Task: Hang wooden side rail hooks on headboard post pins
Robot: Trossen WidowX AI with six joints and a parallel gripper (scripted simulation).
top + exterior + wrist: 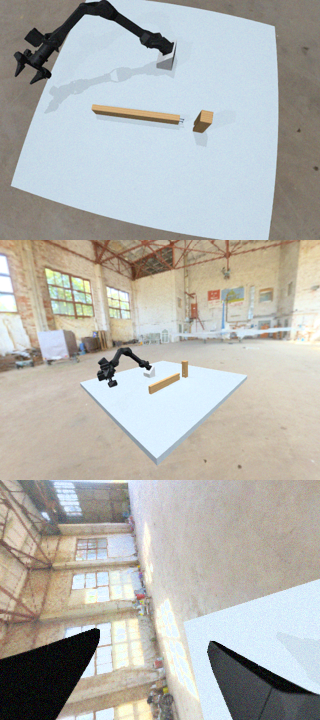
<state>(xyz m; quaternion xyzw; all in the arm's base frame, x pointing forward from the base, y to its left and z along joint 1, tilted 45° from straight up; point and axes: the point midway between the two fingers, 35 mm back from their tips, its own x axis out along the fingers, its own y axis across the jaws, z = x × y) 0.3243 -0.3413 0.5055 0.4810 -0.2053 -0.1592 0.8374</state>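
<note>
Now: the headboard post 10 mm behind my gripper tip, 830 mm to the left of it and 120 mm below it.
</note>
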